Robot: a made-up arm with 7 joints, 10 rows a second.
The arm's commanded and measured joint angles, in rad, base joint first. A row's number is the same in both.
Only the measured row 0 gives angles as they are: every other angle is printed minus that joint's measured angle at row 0.
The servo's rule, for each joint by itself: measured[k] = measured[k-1] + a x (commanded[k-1-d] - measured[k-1]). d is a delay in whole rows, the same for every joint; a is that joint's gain. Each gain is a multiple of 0.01, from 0.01 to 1. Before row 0 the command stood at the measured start. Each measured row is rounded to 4 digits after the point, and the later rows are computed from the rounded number. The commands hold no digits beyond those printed.
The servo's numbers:
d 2
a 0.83 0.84 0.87 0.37 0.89 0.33 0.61
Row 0, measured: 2.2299, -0.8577, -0.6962, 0.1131, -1.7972, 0.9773, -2.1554
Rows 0 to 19, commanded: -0.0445, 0.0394, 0.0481, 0.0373, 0.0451, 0.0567, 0.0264; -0.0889, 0.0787, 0.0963, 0.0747, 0.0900, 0.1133, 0.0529; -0.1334, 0.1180, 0.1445, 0.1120, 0.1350, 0.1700, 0.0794; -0.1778, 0.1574, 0.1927, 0.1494, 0.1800, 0.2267, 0.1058; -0.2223, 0.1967, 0.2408, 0.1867, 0.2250, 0.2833, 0.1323; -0.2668, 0.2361, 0.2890, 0.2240, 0.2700, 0.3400, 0.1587; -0.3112, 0.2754, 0.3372, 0.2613, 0.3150, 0.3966, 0.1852; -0.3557, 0.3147, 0.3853, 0.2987, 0.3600, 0.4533, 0.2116; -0.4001, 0.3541, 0.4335, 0.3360, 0.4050, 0.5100, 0.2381; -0.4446, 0.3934, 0.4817, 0.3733, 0.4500, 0.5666, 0.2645; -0.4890, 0.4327, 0.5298, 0.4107, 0.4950, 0.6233, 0.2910; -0.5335, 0.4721, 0.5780, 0.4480, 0.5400, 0.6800, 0.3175; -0.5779, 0.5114, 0.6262, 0.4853, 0.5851, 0.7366, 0.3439; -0.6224, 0.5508, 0.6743, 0.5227, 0.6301, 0.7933, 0.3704; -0.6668, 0.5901, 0.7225, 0.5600, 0.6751, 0.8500, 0.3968; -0.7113, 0.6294, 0.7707, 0.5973, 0.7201, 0.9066, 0.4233; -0.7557, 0.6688, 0.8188, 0.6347, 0.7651, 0.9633, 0.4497; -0.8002, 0.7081, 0.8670, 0.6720, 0.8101, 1.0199, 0.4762; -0.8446, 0.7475, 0.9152, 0.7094, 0.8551, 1.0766, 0.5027; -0.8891, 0.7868, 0.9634, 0.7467, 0.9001, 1.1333, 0.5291
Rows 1 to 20, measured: 0.0000, 0.0000, 0.0000, 0.0000, 0.0000, 0.0000, 0.0000; 0.0000, 0.0000, 0.0000, 0.0000, 0.0000, 0.0000, 0.0000; -0.0369, 0.0331, 0.0418, 0.0138, 0.0401, 0.0187, 0.0161; -0.0801, 0.0714, 0.0892, 0.0363, 0.0845, 0.0499, 0.0385; -0.1243, 0.1105, 0.1373, 0.0643, 0.1294, 0.0895, 0.0634; -0.1687, 0.1499, 0.1855, 0.0958, 0.1744, 0.1348, 0.0893; -0.2132, 0.1892, 0.2336, 0.1294, 0.2194, 0.1838, 0.1155; -0.2577, 0.2286, 0.2818, 0.1644, 0.2644, 0.2353, 0.1419; -0.3021, 0.2679, 0.3300, 0.2003, 0.3094, 0.2885, 0.1683; -0.3466, 0.3072, 0.3781, 0.2367, 0.3544, 0.3429, 0.1947; -0.3910, 0.3466, 0.4263, 0.2734, 0.3994, 0.3980, 0.2212; -0.4355, 0.3859, 0.4745, 0.3104, 0.4444, 0.4536, 0.2476; -0.4799, 0.4252, 0.5226, 0.3475, 0.4894, 0.5096, 0.2741; -0.5244, 0.4646, 0.5708, 0.3847, 0.5344, 0.5658, 0.3006; -0.5688, 0.5039, 0.6190, 0.4219, 0.5795, 0.6222, 0.3270; -0.6133, 0.5433, 0.6671, 0.4592, 0.6245, 0.6787, 0.3535; -0.6577, 0.5826, 0.7153, 0.4965, 0.6695, 0.7352, 0.3799; -0.7022, 0.6219, 0.7635, 0.5338, 0.7145, 0.7918, 0.4064; -0.7466, 0.6613, 0.8116, 0.5711, 0.7595, 0.8484, 0.4328; -0.7911, 0.7006, 0.8598, 0.6084, 0.8045, 0.9050, 0.4593
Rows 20 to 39, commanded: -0.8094, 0.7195, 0.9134, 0.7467, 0.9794, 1.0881, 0.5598; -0.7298, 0.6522, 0.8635, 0.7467, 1.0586, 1.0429, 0.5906; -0.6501, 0.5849, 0.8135, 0.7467, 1.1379, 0.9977, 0.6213; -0.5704, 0.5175, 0.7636, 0.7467, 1.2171, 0.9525, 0.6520; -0.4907, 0.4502, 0.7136, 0.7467, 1.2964, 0.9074, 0.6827; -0.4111, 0.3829, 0.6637, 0.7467, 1.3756, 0.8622, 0.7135; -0.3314, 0.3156, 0.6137, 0.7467, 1.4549, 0.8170, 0.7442; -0.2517, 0.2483, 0.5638, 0.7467, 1.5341, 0.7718, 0.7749; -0.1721, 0.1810, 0.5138, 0.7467, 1.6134, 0.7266, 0.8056; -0.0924, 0.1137, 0.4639, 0.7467, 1.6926, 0.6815, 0.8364; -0.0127, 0.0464, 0.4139, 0.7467, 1.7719, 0.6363, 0.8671; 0.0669, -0.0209, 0.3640, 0.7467, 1.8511, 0.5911, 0.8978; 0.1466, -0.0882, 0.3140, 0.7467, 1.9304, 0.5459, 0.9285; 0.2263, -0.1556, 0.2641, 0.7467, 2.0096, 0.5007, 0.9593; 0.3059, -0.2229, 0.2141, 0.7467, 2.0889, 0.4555, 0.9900; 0.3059, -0.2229, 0.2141, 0.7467, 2.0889, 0.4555, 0.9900; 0.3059, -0.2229, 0.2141, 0.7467, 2.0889, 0.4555, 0.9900; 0.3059, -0.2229, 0.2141, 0.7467, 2.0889, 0.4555, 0.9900; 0.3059, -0.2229, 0.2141, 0.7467, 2.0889, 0.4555, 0.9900; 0.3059, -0.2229, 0.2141, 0.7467, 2.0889, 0.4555, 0.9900
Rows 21 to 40, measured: -0.8355, 0.7400, 0.9080, 0.6458, 0.8495, 0.9616, 0.4858; -0.8800, 0.7793, 0.9562, 0.6831, 0.8945, 1.0183, 0.5122; -0.8214, 0.7291, 0.9190, 0.7066, 0.9701, 1.0413, 0.5412; -0.7454, 0.6645, 0.8707, 0.7214, 1.0489, 1.0418, 0.5713; -0.6663, 0.5976, 0.8209, 0.7308, 1.1281, 1.0272, 0.6018; -0.5867, 0.5303, 0.7710, 0.7367, 1.2073, 1.0025, 0.6324; -0.5070, 0.4630, 0.7211, 0.7404, 1.2866, 0.9711, 0.6631; -0.4274, 0.3957, 0.6712, 0.7427, 1.3658, 0.9352, 0.6938; -0.3477, 0.3284, 0.6212, 0.7442, 1.4451, 0.8962, 0.7245; -0.2680, 0.2611, 0.5713, 0.7451, 1.5243, 0.8551, 0.7552; -0.1884, 0.1938, 0.5213, 0.7457, 1.6036, 0.8127, 0.7859; -0.1087, 0.1265, 0.4714, 0.7461, 1.6828, 0.7694, 0.8167; -0.0290, 0.0592, 0.4214, 0.7463, 1.7621, 0.7255, 0.8474; 0.0506, -0.0081, 0.3715, 0.7464, 1.8413, 0.6811, 0.8781; 0.1303, -0.0754, 0.3215, 0.7465, 1.9206, 0.6365, 0.9088; 0.2100, -0.1428, 0.2716, 0.7466, 1.9998, 0.5917, 0.9396; 0.2896, -0.2101, 0.2216, 0.7466, 2.0791, 0.5468, 0.9703; 0.3031, -0.2209, 0.2151, 0.7466, 2.0878, 0.5167, 0.9823; 0.3054, -0.2226, 0.2142, 0.7466, 2.0888, 0.4965, 0.9870; 0.3058, -0.2229, 0.2141, 0.7466, 2.0889, 0.4830, 0.9888
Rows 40 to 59, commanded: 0.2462, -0.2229, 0.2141, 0.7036, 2.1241, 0.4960, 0.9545; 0.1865, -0.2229, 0.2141, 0.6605, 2.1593, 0.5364, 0.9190; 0.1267, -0.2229, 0.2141, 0.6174, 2.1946, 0.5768, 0.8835; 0.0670, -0.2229, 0.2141, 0.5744, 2.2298, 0.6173, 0.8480; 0.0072, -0.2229, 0.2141, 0.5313, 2.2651, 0.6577, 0.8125; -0.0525, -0.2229, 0.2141, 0.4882, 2.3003, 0.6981, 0.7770; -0.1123, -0.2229, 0.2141, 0.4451, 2.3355, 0.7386, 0.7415; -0.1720, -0.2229, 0.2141, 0.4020, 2.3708, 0.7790, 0.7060; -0.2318, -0.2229, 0.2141, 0.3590, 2.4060, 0.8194, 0.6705; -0.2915, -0.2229, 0.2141, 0.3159, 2.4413, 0.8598, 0.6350; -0.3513, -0.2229, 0.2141, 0.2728, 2.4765, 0.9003, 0.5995; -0.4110, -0.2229, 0.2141, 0.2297, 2.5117, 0.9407, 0.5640; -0.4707, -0.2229, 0.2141, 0.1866, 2.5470, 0.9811, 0.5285; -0.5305, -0.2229, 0.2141, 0.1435, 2.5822, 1.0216, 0.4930; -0.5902, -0.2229, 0.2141, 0.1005, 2.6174, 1.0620, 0.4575; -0.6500, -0.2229, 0.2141, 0.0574, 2.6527, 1.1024, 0.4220; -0.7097, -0.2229, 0.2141, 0.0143, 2.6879, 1.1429, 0.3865; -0.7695, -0.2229, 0.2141, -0.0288, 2.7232, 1.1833, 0.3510; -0.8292, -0.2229, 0.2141, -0.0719, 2.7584, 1.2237, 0.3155; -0.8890, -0.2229, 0.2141, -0.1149, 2.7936, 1.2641, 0.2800
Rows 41 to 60, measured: 0.3059, -0.2229, 0.2141, 0.7466, 2.0889, 0.4739, 0.9895; 0.3059, -0.2229, 0.2141, 0.7466, 2.0889, 0.4678, 0.9898; 0.2563, -0.2229, 0.2141, 0.7307, 2.1202, 0.4771, 0.9683; 0.1984, -0.2229, 0.2141, 0.7047, 2.1550, 0.4967, 0.9382; 0.1389, -0.2229, 0.2141, 0.6724, 2.1902, 0.5231, 0.9048; 0.0792, -0.2229, 0.2141, 0.6361, 2.2254, 0.5542, 0.8702; 0.0194, -0.2229, 0.2141, 0.5973, 2.2607, 0.5884, 0.8350; -0.0403, -0.2229, 0.2141, 0.5569, 2.2959, 0.6246, 0.7996; -0.1001, -0.2229, 0.2141, 0.5155, 2.3311, 0.6622, 0.7642; -0.1598, -0.2229, 0.2141, 0.4735, 2.3664, 0.7007, 0.7287; -0.2196, -0.2229, 0.2141, 0.4311, 2.4016, 0.7399, 0.6932; -0.2793, -0.2229, 0.2141, 0.3885, 2.4369, 0.7795, 0.6577; -0.3391, -0.2229, 0.2141, 0.3457, 2.4721, 0.8194, 0.6222; -0.3988, -0.2229, 0.2141, 0.3028, 2.5073, 0.8594, 0.5867; -0.4585, -0.2229, 0.2141, 0.2598, 2.5426, 0.8996, 0.5512; -0.5183, -0.2229, 0.2141, 0.2168, 2.5778, 0.9399, 0.5157; -0.5780, -0.2229, 0.2141, 0.1738, 2.6130, 0.9802, 0.4802; -0.6378, -0.2229, 0.2141, 0.1307, 2.6483, 1.0205, 0.4447; -0.6975, -0.2229, 0.2141, 0.0876, 2.6835, 1.0609, 0.4092; -0.7573, -0.2229, 0.2141, 0.0445, 2.7188, 1.1013, 0.3737
